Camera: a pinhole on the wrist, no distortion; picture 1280 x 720 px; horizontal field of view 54.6 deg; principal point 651.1 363.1 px. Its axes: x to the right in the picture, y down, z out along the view. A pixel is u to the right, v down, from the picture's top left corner.
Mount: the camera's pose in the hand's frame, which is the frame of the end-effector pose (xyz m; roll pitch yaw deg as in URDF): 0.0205 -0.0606 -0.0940 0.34 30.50 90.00
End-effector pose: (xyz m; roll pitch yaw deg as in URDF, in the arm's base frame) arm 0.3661 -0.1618 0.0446 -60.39 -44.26 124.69
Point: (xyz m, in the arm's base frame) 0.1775 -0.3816 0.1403
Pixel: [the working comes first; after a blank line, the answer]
In the camera's frame: -0.1196 0.0086 0.3900

271 390
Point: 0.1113 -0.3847 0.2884
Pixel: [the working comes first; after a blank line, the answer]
In the camera's frame: -0.2020 -0.1196 0.4457

89 30
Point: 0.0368 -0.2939 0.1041
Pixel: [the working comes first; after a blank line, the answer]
In the camera's frame: 0.0115 -0.0747 0.4583

682 161
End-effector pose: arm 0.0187 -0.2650 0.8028 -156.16 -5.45 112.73
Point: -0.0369 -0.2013 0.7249
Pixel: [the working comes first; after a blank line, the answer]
In the camera's frame: -0.0319 -0.0508 0.1936

447 37
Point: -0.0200 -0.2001 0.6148
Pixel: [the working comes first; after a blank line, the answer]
In the camera's frame: -0.0286 -0.0343 0.3037

534 223
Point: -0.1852 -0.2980 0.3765
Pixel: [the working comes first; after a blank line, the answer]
In the camera's frame: -0.2447 0.0159 0.5144

61 401
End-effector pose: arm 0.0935 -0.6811 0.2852 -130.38 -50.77 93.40
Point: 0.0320 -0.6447 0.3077
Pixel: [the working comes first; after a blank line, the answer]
In the camera's frame: -0.0460 -0.0213 0.1471

264 183
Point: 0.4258 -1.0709 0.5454
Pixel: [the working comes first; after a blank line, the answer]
In the camera's frame: 0.1385 0.0749 -0.4445

behind the camera
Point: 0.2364 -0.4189 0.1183
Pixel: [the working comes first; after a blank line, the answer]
In the camera's frame: 0.2528 -0.0083 0.3451

outside the picture
